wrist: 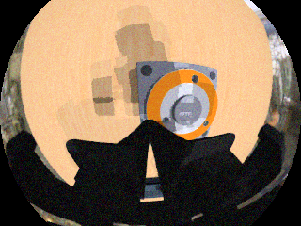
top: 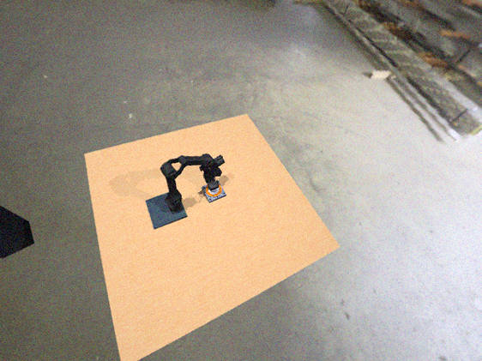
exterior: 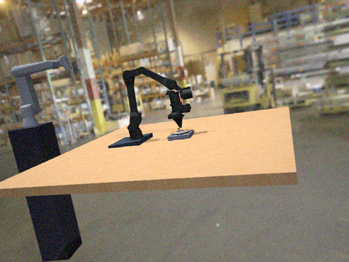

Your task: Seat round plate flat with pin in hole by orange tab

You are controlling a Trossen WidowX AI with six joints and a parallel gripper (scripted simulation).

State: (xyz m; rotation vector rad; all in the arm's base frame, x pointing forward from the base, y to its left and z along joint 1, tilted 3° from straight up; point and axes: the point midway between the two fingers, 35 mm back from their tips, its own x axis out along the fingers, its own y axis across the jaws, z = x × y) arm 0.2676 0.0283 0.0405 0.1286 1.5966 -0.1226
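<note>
Now: gripper tip 30 mm to the left of the plate and 10 mm above it. Round my gripper tip: base 50 mm to the right, 20 mm below.
</note>
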